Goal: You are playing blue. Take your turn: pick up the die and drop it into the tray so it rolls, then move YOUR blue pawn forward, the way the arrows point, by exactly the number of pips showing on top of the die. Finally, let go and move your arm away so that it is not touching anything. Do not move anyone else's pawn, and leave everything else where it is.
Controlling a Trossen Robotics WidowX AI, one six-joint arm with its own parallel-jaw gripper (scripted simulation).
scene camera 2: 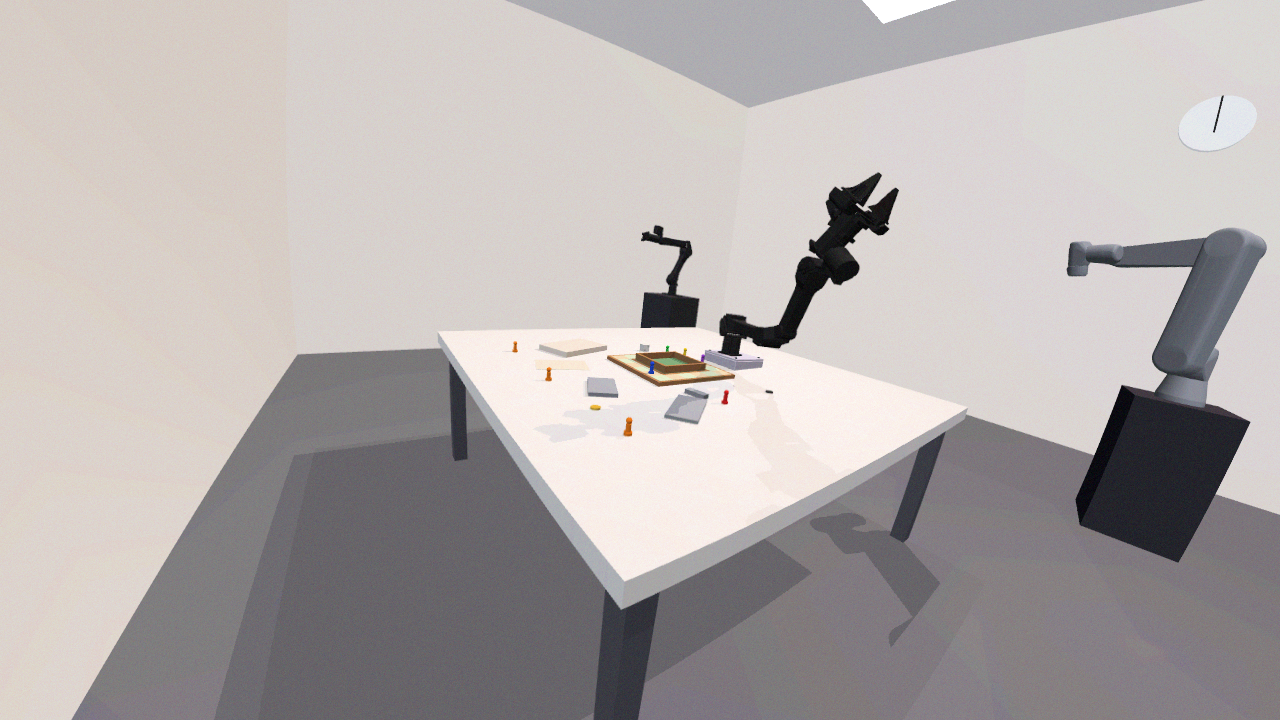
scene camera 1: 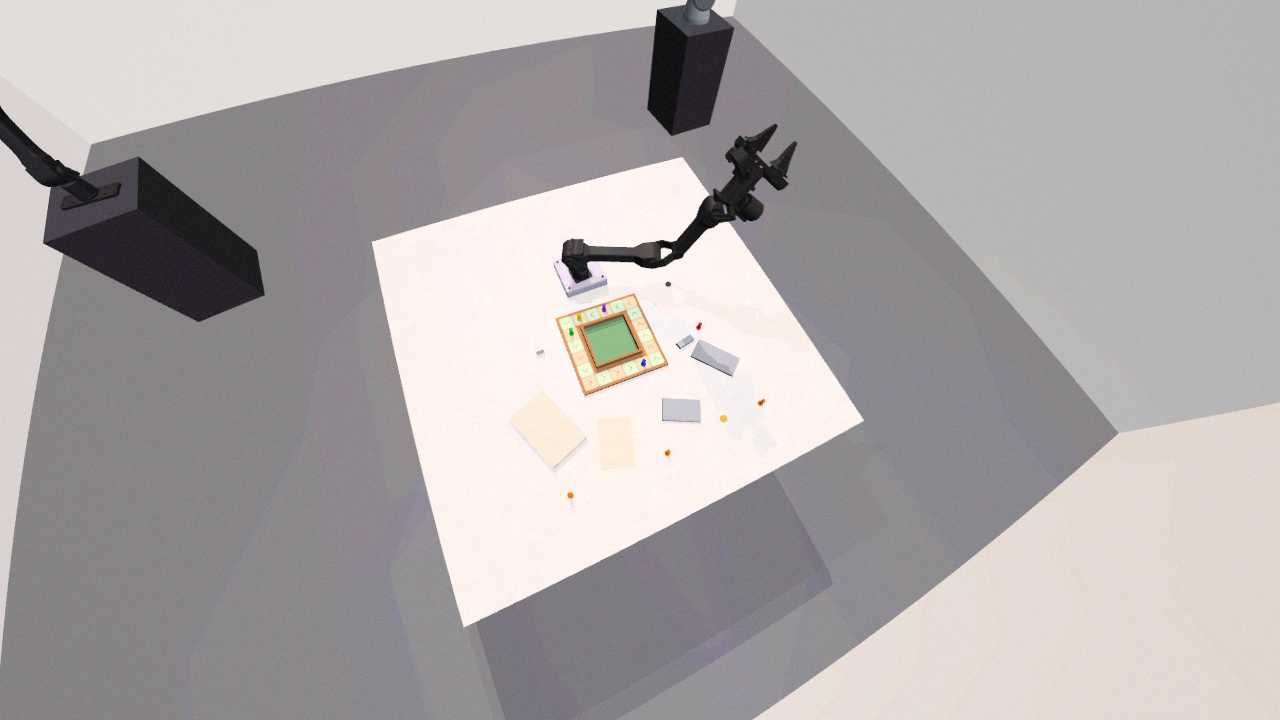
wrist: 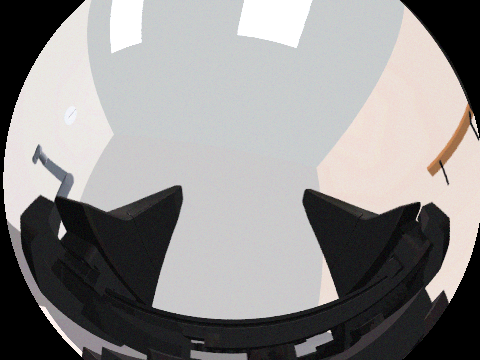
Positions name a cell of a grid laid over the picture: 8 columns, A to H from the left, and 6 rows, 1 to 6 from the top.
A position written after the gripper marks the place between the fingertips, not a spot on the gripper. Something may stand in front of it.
The gripper shows in scene camera 2 (F2), in scene camera 1 (E2) and in the wrist view (E4).
